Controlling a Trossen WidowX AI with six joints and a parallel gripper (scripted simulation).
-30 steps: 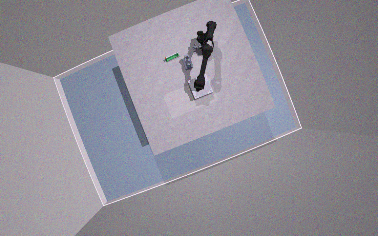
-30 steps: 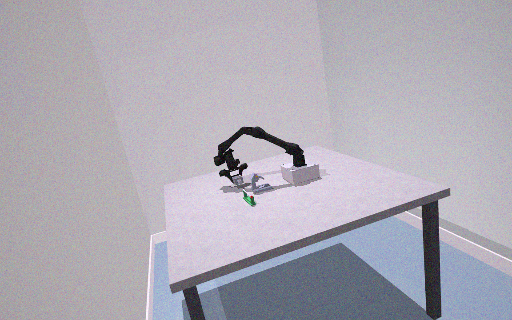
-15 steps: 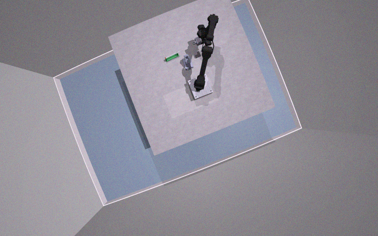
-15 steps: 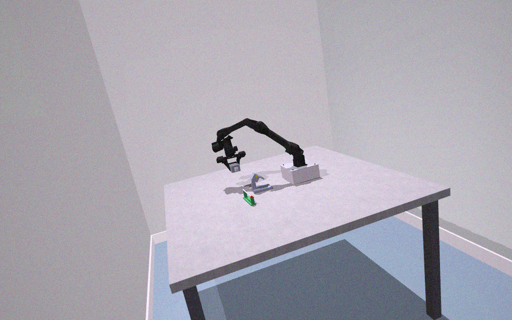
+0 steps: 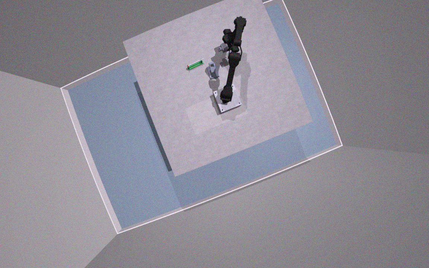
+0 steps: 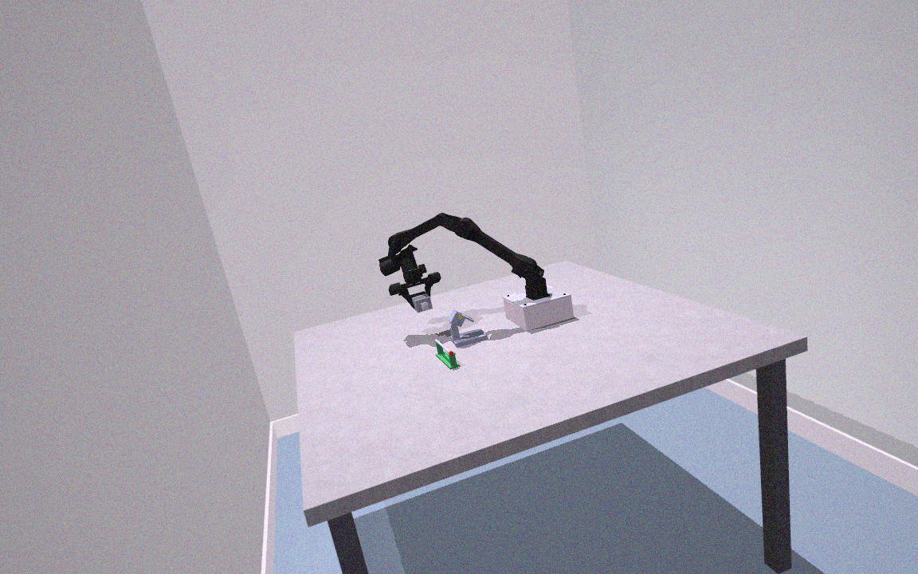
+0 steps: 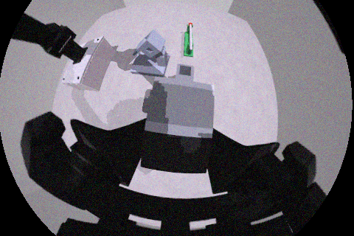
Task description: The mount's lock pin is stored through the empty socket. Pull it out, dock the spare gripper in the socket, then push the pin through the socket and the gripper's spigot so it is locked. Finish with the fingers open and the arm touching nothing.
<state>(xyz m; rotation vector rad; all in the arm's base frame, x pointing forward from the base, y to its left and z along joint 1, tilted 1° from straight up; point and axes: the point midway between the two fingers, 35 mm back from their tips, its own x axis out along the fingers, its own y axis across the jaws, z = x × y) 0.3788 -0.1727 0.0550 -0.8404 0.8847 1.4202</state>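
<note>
My gripper tip is now 90 mm past the grey mount, 160 mm to the right of it and 60 mm above it. The rest, counted from my gripper tip: spare gripper 10 mm to the left, 10 mm above; then green cradle 10 mm ahead, 280 mm to the left, 90 mm below.
</note>
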